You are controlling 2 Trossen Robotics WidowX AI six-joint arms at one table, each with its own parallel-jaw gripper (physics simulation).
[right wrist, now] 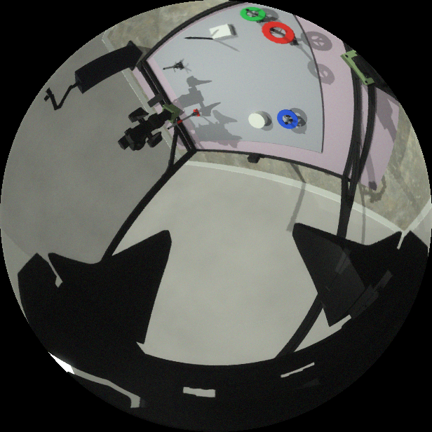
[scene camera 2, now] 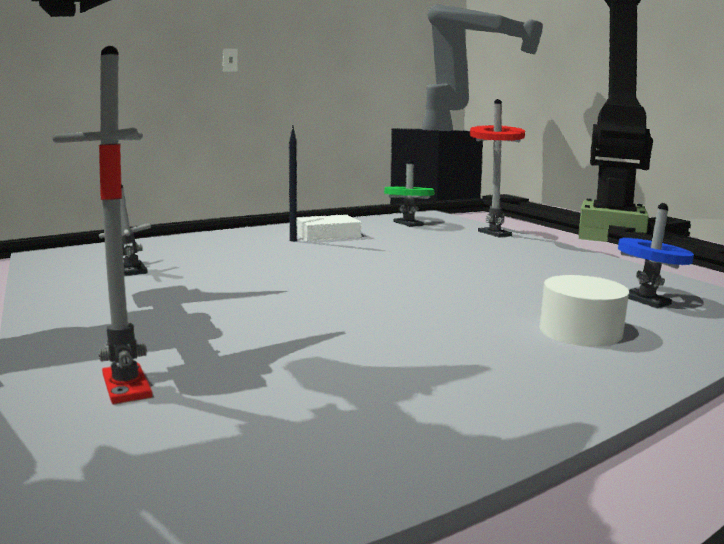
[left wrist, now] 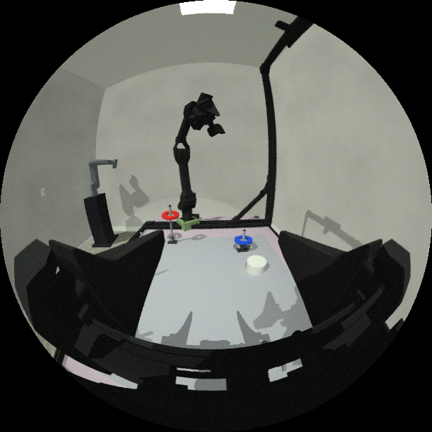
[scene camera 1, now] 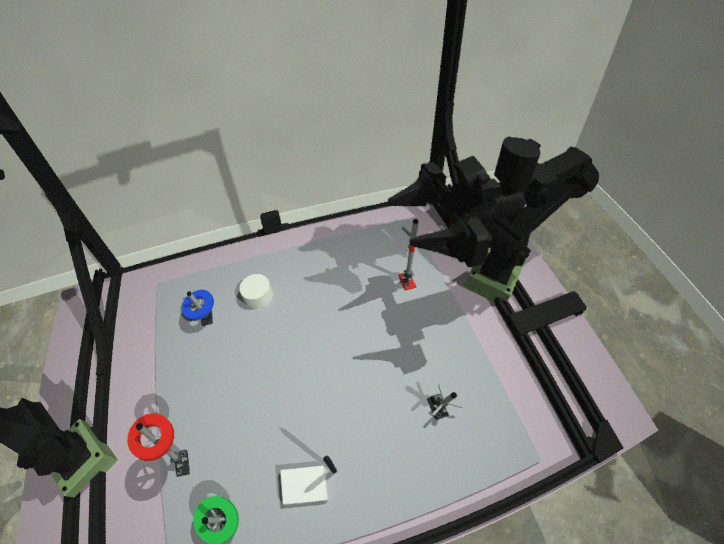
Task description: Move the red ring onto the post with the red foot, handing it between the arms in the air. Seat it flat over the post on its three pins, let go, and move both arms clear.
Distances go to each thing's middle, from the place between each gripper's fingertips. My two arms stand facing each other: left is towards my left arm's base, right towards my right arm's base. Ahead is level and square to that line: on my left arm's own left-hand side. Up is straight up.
Right now the dark spike [scene camera 2: 292, 142] is 220 mm ahead of my left hand, 230 mm to the right of it and 190 mm below it. Round my left hand: white block [scene camera 1: 302, 485] 220 mm ahead, 280 mm to the right, 250 mm below; then blue ring [scene camera 2: 640, 248] 180 mm behind, 350 mm to the right, 220 mm below; then red ring [scene camera 1: 162, 447] 90 mm ahead, 450 mm to the right, 130 mm below.
Right now the red ring is 21 cm ahead of my right hand, 2 cm to the right of it and 35 cm below it. From my right hand the other things lie so: dark spike 33 cm ahead, 20 cm to the left, 41 cm below; then white block 34 cm ahead, 15 cm to the left, 47 cm below; then blue ring 6 cm behind, 8 cm to the left, 44 cm below.
